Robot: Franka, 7 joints.
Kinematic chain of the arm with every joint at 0, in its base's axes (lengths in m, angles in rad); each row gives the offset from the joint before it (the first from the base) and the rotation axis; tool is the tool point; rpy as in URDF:
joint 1: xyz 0 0 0.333 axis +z
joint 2: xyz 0 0 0 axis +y
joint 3: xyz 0 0 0.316 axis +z
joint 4: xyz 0.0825 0 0 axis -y
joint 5: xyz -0.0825 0 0.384 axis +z
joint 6: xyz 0 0 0 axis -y
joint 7: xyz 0.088 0 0 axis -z
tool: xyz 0 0 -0.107 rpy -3.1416 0 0
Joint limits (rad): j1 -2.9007..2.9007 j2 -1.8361..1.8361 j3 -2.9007..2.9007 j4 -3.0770..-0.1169 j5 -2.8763..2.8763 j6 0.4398..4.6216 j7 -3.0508..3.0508
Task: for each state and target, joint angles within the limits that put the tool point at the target. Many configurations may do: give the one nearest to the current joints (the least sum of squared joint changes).
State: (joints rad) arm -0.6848 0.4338 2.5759 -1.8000 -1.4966 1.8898 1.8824
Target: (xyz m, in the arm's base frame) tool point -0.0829 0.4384 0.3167
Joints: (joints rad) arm -0.6585 0.0832 2.5762 -2.5000 -1.3950 1.8933 1.8824
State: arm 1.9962 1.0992 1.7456 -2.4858 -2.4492 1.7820 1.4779
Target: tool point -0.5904 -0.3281 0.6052
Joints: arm 2.5870 1.0255 1.7473 -1.6518 -2.5615 1.8585 1.4779
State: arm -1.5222 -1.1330 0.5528 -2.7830 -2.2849 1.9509 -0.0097
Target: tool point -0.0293 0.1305 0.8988
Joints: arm -1.4215 -1.5685 0.0949 -2.2082 -2.3070 1.7914 -0.0097
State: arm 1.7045 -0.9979 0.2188 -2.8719 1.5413 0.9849 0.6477
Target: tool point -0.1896 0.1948 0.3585
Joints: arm 1.5721 -0.6675 0.3026 -3.0111 1.5506 1.2269 0.6477
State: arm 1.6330 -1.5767 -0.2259 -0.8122 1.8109 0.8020 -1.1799
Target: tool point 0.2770 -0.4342 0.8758
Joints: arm 2.0415 -1.2755 -0.4928 -0.9607 1.8446 1.0672 -1.1799
